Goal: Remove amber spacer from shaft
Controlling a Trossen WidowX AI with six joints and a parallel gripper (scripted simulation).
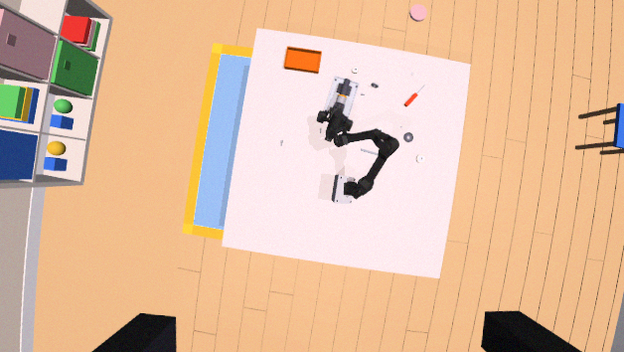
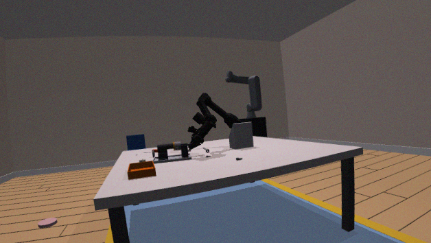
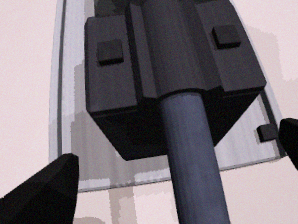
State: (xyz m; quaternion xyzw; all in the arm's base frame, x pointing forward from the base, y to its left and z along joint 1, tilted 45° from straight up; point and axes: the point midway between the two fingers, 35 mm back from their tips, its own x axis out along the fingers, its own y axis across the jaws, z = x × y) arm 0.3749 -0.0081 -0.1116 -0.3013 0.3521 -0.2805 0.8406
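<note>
Now: gripper tip 50 mm short of the grey-blue shaft, 10 mm to the left of it and 20 mm below it. The rest, counted from my gripper tip: amber spacer (90 mm ahead, 20 mm to the right, 20 mm above); orange tray (310 mm ahead, 200 mm to the left, 50 mm below).
</note>
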